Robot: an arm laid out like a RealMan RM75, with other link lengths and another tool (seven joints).
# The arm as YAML. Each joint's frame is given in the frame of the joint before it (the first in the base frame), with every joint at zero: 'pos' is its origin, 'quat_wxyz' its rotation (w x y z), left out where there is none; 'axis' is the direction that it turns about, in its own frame. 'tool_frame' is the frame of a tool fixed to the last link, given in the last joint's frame.
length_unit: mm
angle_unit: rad
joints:
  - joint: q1
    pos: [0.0, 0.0, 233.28]
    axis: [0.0, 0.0, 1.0]
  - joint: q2
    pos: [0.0, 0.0, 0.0]
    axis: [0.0, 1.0, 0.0]
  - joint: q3
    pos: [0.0, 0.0, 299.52]
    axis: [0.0, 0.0, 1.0]
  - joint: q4
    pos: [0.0, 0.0, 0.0]
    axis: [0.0, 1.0, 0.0]
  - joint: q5
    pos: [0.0, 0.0, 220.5]
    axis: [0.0, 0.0, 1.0]
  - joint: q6
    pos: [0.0, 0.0, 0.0]
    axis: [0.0, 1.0, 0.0]
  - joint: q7
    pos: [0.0, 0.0, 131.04]
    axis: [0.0, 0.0, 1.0]
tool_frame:
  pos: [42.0, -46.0, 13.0]
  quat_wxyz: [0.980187, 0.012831, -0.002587, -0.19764]
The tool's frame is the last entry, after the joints.
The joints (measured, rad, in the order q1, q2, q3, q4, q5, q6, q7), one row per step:
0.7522 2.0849 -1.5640 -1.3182 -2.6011 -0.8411 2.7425
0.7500 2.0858 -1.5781 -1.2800 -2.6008 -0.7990 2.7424
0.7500 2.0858 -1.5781 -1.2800 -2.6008 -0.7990 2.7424
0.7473 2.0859 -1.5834 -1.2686 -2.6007 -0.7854 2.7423
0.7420 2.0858 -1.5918 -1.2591 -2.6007 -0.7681 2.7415
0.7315 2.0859 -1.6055 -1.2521 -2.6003 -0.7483 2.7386
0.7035 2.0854 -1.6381 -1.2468 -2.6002 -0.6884 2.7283
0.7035 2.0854 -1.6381 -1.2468 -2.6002 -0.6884 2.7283
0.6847 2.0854 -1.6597 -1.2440 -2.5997 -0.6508 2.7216
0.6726 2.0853 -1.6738 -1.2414 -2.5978 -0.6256 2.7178
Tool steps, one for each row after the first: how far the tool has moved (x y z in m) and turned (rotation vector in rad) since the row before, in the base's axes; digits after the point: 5 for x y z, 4 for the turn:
0.00719 0.00199 -0.00608 0.0068 -0.0001 -0.0073
0.00000 0.00000 0.00000 0.0000 0.0000 0.0000
0.00303 0.00025 -0.00189 0.0023 -0.0005 -0.0031
0.00313 -0.00005 -0.00199 0.0038 -0.0007 -0.0001
0.00410 -0.00115 -0.00275 0.0027 -0.0028 0.0022
0.00643 -0.00196 -0.00391 0.0199 -0.0001 0.0213
0.00000 0.00000 0.00000 0.0000 0.0000 0.0000
0.00420 -0.00188 -0.00282 0.0113 0.0002 0.0132
0.00279 -0.00134 -0.00203 0.0069 0.0020 0.0077

